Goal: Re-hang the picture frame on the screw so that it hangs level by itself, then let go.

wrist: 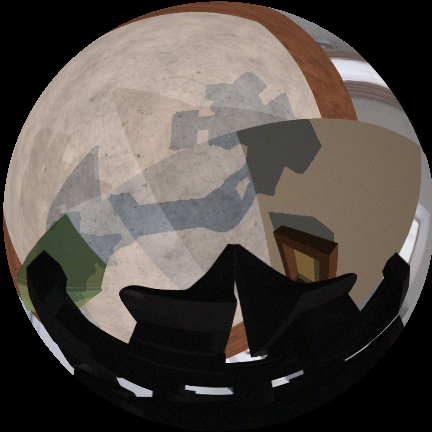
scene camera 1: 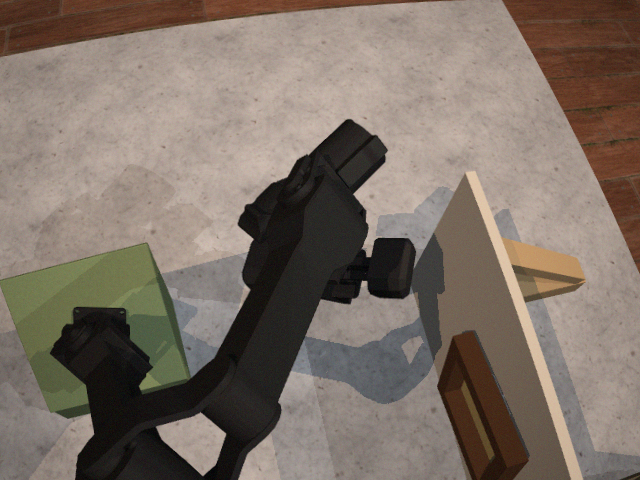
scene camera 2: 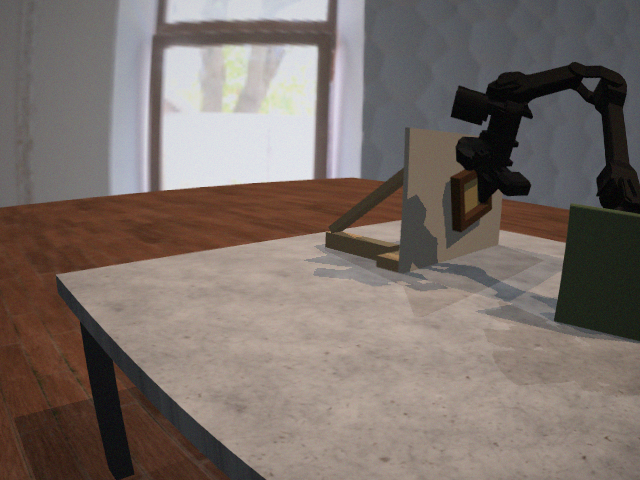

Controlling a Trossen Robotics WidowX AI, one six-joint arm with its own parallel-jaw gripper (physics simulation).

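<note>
The brown picture frame is at the face of the upright beige board. In the scene camera 2 view it looks tilted, with its far right side higher than its near left side. The screw does not show. My gripper points down and is shut with nothing between its fingers. It stands in front of the board and overlaps the frame's right part in the scene camera 2 view. In the wrist view the frame is right of the fingertips, apart from them. The arm hides the fingertips in scene camera 1.
A green block stands on the grey table, under or beside the arm's base. A wooden brace supports the board from behind.
</note>
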